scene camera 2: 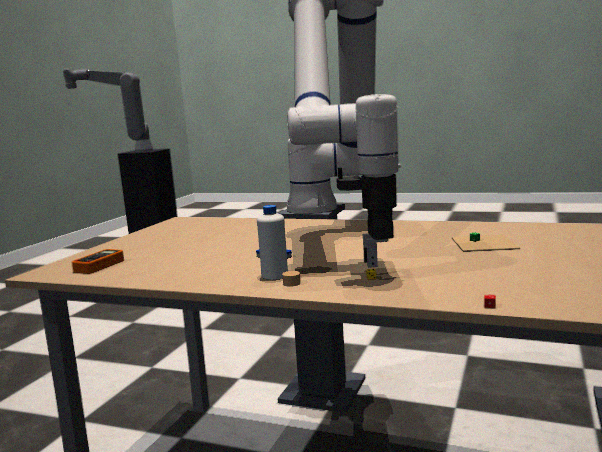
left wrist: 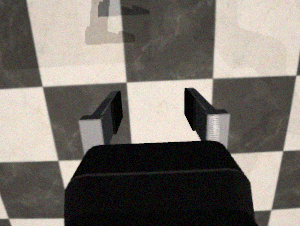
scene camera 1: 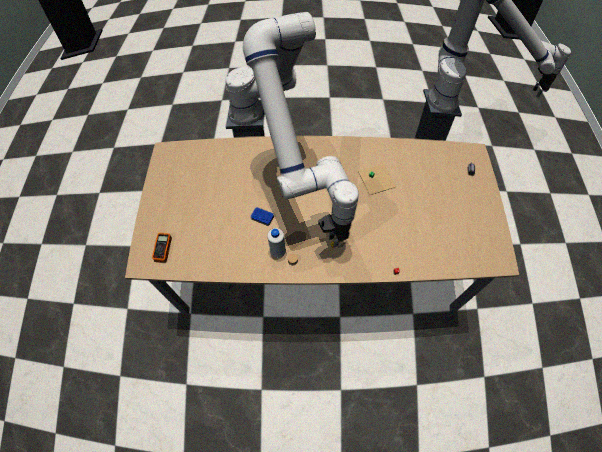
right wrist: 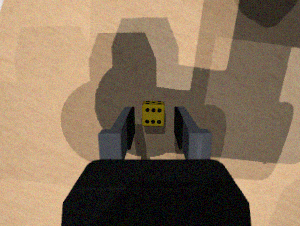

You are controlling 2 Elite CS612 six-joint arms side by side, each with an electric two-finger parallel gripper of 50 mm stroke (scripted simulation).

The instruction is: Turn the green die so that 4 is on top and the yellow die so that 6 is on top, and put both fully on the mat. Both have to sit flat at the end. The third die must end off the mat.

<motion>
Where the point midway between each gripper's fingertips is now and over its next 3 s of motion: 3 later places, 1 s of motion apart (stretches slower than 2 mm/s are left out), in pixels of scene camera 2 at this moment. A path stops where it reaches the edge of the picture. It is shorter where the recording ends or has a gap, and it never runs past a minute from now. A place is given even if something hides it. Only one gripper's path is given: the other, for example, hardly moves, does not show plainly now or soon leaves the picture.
The right gripper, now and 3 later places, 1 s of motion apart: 370, 264; 370, 268; 371, 278; 370, 242
</motion>
